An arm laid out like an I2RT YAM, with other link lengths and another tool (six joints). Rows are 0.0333 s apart.
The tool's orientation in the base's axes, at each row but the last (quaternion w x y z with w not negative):
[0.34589 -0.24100 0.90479 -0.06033]
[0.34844 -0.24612 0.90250 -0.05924]
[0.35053 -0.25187 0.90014 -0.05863]
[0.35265 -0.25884 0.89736 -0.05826]
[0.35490 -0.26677 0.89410 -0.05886]
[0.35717 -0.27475 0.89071 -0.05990]
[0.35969 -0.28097 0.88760 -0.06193]
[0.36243 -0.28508 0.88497 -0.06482]
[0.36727 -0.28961 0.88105 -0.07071]
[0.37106 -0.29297 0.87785 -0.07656]
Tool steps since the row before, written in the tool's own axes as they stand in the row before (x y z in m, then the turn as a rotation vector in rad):
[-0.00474 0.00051 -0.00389 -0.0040 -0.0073 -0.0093]
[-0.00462 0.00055 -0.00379 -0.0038 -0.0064 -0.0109]
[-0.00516 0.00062 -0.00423 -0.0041 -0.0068 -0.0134]
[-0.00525 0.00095 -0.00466 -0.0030 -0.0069 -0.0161]
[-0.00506 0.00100 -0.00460 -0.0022 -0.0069 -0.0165]
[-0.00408 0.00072 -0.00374 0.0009 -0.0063 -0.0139]
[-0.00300 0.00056 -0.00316 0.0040 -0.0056 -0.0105]
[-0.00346 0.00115 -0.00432 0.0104 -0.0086 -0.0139]
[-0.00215 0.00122 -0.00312 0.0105 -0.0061 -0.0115]
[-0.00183 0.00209 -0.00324 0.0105 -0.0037 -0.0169]
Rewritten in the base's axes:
[0.00031 0.00249 0.00562 -0.0006 -0.0050 0.0114]
[0.00022 0.00248 0.00546 -0.0022 -0.0044 0.0122]
[0.00019 0.00279 0.00609 -0.0035 -0.0048 0.0144]
[-0.00025 0.00311 0.00636 -0.0059 -0.0057 0.0158]
[-0.00043 0.00309 0.00617 -0.0067 -0.0061 0.0156]
[-0.00040 0.00244 0.00500 -0.0070 -0.0070 0.0116]
[-0.00063 0.00181 0.00395 -0.0069 -0.0078 0.0070]
[-0.00147 0.00246 0.00487 -0.0115 -0.0141 0.0066]
[-0.00150 0.00194 0.00314 -0.0110 -0.0119 0.0040]
[-0.00220 0.00248 0.00268 -0.0159 -0.0104 0.0070]

